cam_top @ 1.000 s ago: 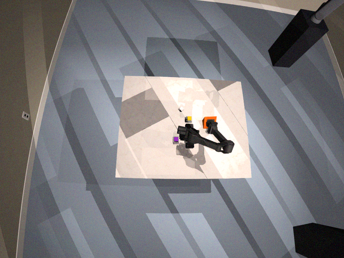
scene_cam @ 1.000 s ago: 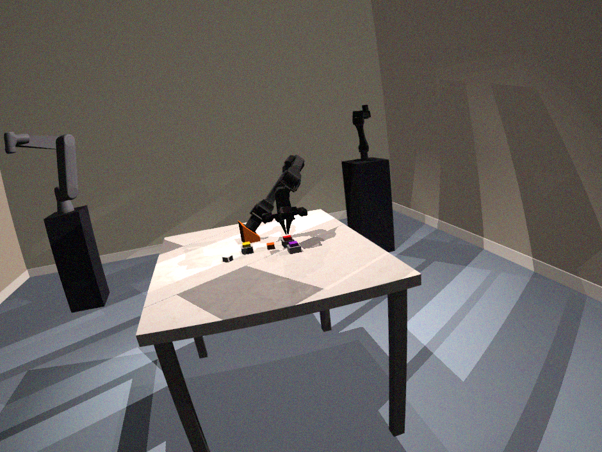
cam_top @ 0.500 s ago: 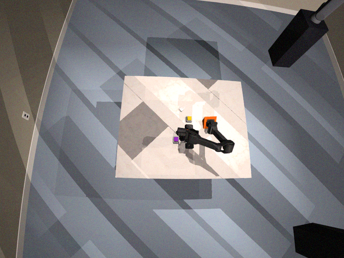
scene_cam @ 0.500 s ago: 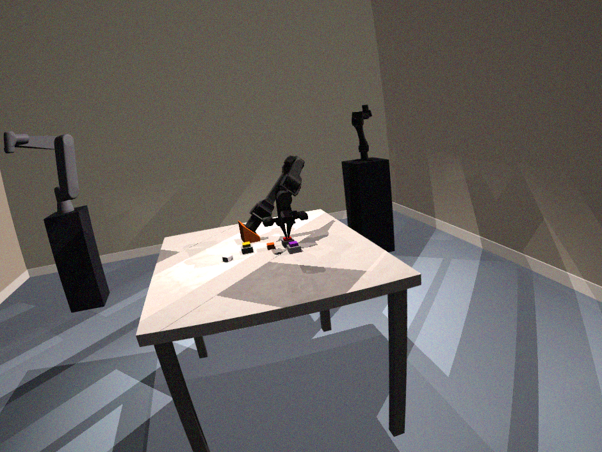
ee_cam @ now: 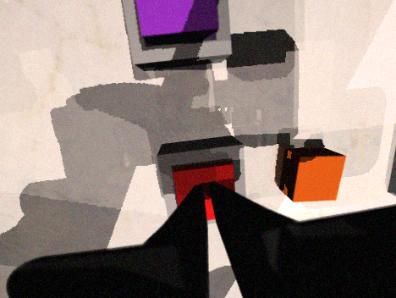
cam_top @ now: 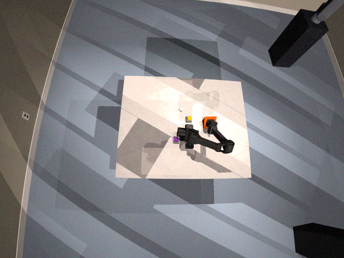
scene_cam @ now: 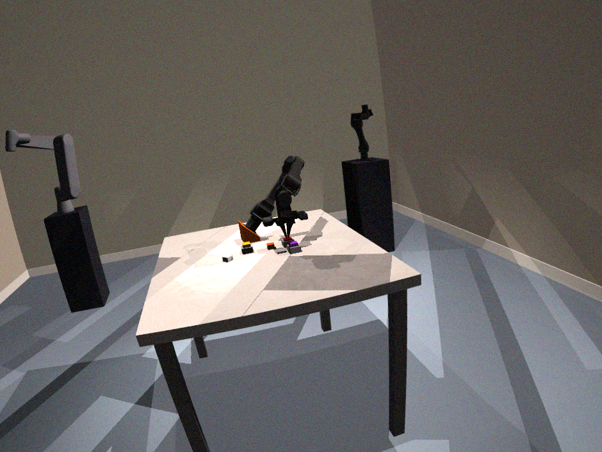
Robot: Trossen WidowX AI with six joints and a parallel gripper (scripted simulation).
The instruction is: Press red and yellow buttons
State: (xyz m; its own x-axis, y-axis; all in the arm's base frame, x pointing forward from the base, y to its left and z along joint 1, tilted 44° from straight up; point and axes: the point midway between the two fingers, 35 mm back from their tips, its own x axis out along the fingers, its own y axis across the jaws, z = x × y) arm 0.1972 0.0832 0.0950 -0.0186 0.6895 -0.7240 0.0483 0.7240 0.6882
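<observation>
Now: the red button 1 cm below my gripper tip. The rest, counted from my gripper tip: purple button 9 cm ahead; then orange block 7 cm to the right, 2 cm below, 1 cm behind; then yellow button 17 cm to the right, 3 cm behind.
</observation>
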